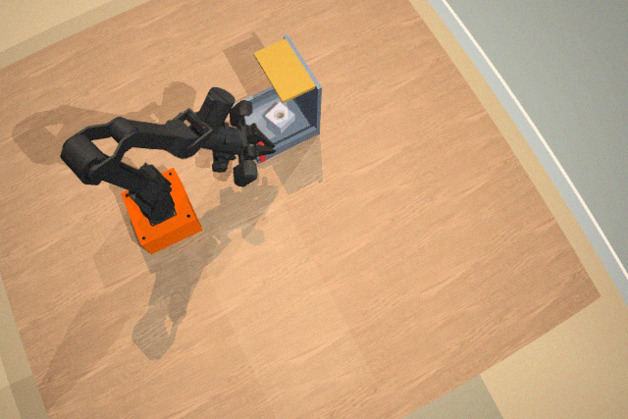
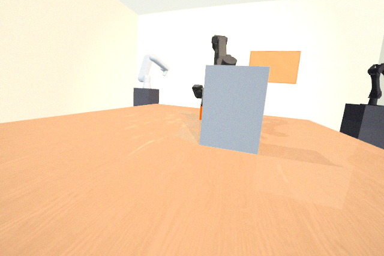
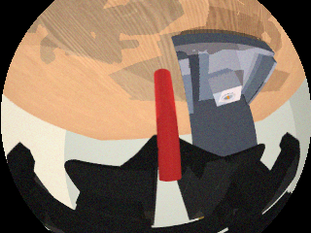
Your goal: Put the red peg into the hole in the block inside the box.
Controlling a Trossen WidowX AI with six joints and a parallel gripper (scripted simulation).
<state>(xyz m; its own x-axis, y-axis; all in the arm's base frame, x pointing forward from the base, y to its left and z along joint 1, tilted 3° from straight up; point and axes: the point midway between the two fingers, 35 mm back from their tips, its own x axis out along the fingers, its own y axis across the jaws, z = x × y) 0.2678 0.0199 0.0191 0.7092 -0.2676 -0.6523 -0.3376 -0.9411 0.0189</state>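
My gripper tip is 13 cm short of the back wall, 11 cm to the right of it and 2 cm below it. Also, from my gripper tip: red peg 3 cm behind, 1 cm to the left, 1 cm below; then yellow roof 8 cm ahead, 11 cm to the left, 12 cm above.
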